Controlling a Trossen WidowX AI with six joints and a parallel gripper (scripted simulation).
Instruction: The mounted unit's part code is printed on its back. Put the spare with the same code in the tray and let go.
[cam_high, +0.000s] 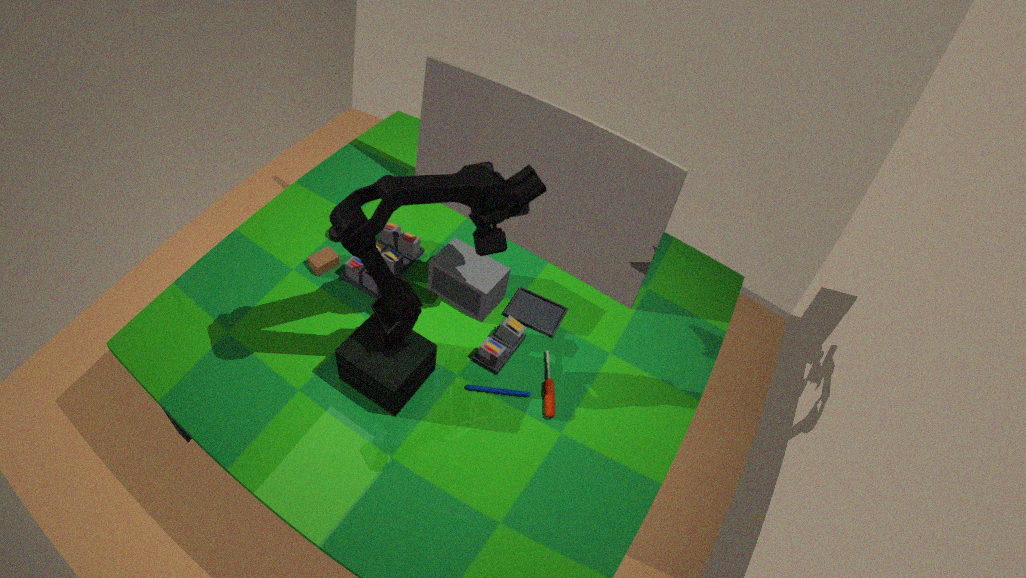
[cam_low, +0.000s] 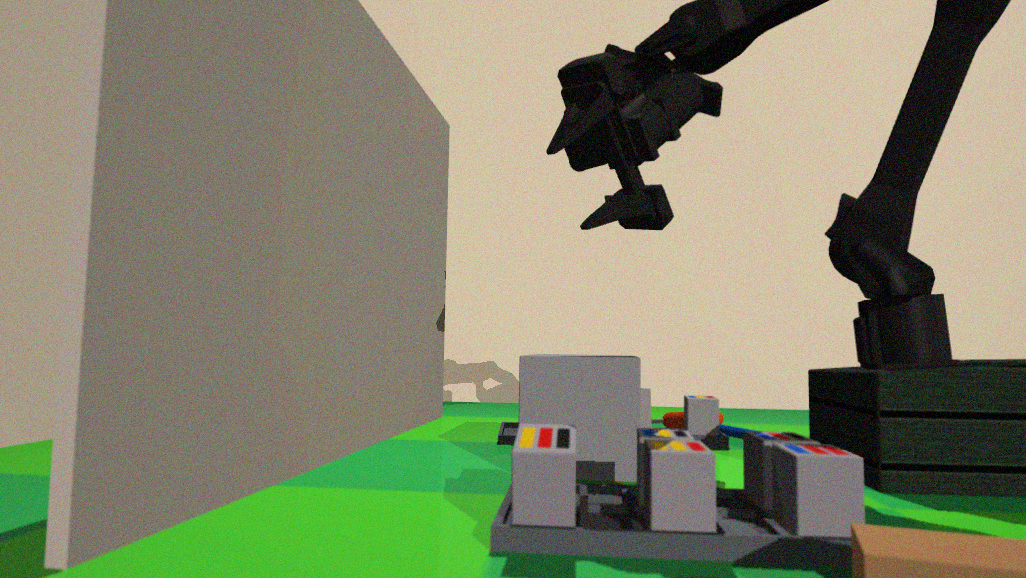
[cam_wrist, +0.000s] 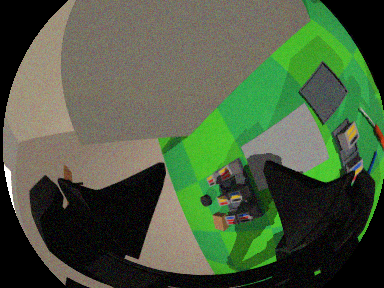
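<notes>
Right now the grey spare block is 24 cm to the left of my gripper tip, 21 cm below it and 4 cm behind it. Also, from my gripper tip: grey mounted unit: 20 cm below, 2 cm behind; then dark flat tray: 25 cm below, 17 cm to the right, 7 cm ahead; then grey upright panel: 21 cm ahead, 3 cm below, 2 cm to the left.
</notes>
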